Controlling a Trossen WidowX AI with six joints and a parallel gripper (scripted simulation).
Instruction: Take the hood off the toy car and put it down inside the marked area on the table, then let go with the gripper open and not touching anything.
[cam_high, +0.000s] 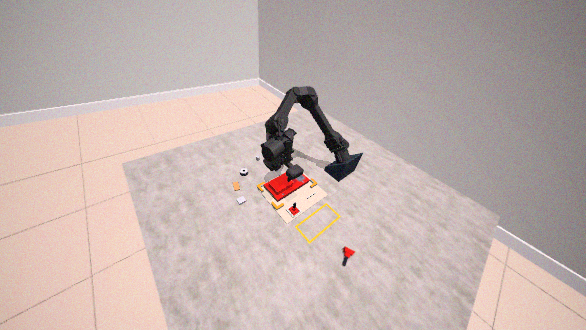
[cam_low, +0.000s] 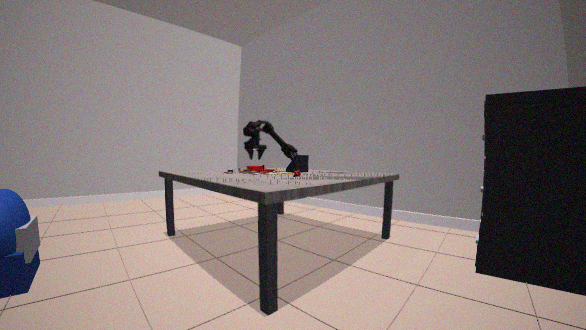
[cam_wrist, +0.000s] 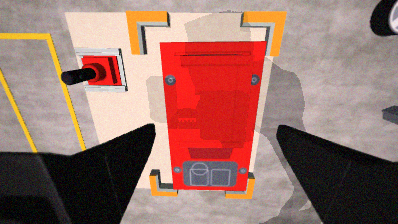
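The red hood is 50 mm below my gripper tip. Round my gripper tip: holder (130 mm to the left, 60 mm below, 10 mm ahead); wheel (170 mm to the right, 110 mm ahead, 90 mm below).
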